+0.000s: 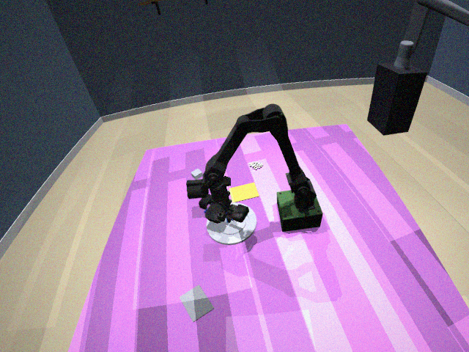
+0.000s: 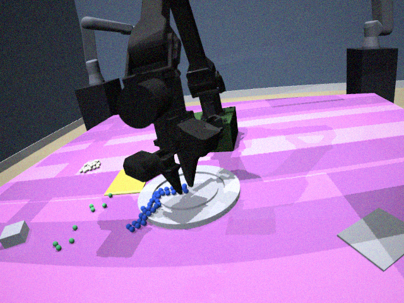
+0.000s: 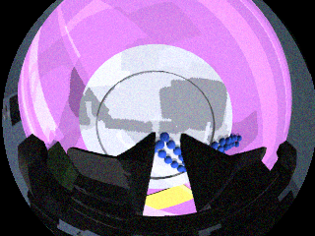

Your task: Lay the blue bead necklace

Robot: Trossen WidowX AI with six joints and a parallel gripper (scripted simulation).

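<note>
My gripper tip is now 20 mm past the round white bead board and 10 mm above it. Also, from my gripper tip: yellow sheet (160 mm to the right, 80 mm behind, 20 mm below); then grey tile (300 mm to the left, 130 mm ahead, 20 mm below); then cube (330 mm to the right, 130 mm ahead, 10 mm below).
</note>
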